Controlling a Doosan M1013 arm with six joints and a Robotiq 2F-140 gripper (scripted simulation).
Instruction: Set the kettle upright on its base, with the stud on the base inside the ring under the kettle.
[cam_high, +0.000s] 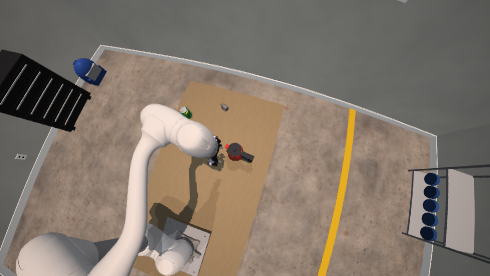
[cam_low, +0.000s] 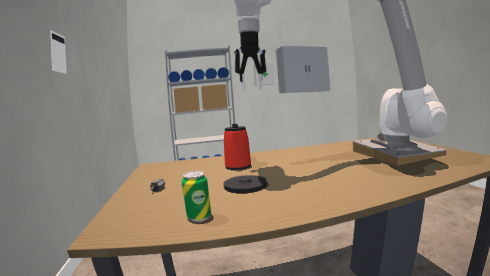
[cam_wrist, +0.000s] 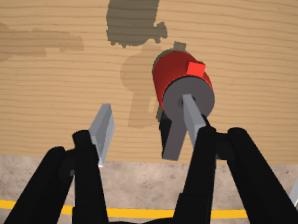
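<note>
Now: hand 270 mm above the red kettle, 80 mm to the left of it and 80 mm short of it. From my hand the other things lie so: yellow can 440 mm to the left, 300 mm below, 230 mm ahead; then small dark object 400 mm ahead, 350 mm below, 180 mm to the left; then round black base 350 mm below, 220 mm to the left, 80 mm ahead.
</note>
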